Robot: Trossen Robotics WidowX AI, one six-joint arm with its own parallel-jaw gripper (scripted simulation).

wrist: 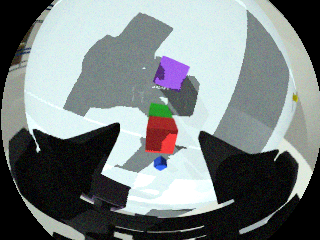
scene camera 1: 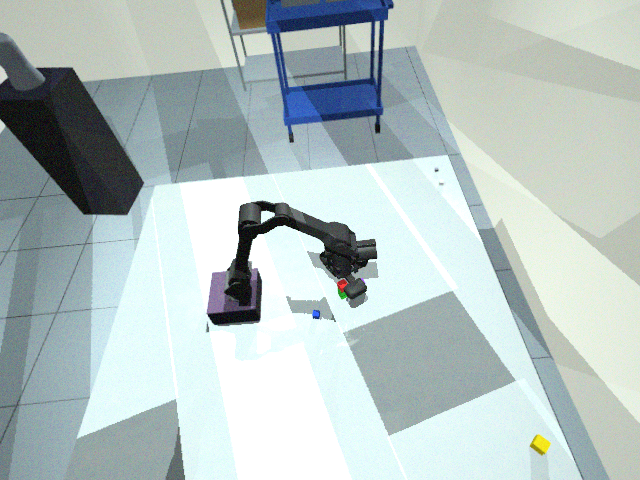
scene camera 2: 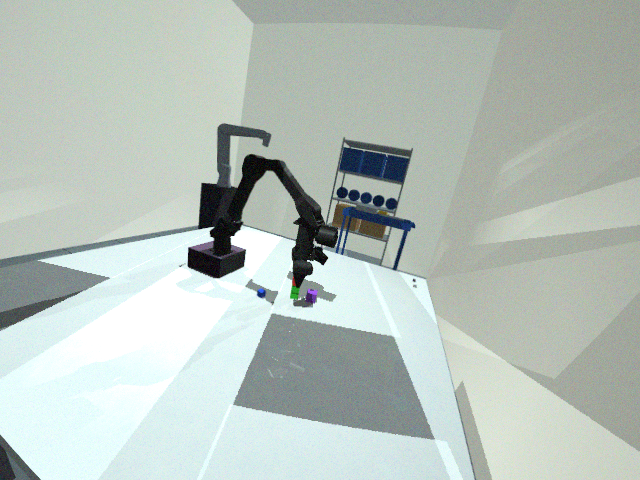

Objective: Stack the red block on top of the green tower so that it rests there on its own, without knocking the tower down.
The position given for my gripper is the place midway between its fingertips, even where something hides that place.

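My gripper (scene camera 2: pixel 297 281) (scene camera 1: pixel 343 286) (wrist: pixel 160 131) is open and holds nothing. A red block (wrist: pixel 161 134) is visible, as is a purple block (wrist: pixel 171 74).
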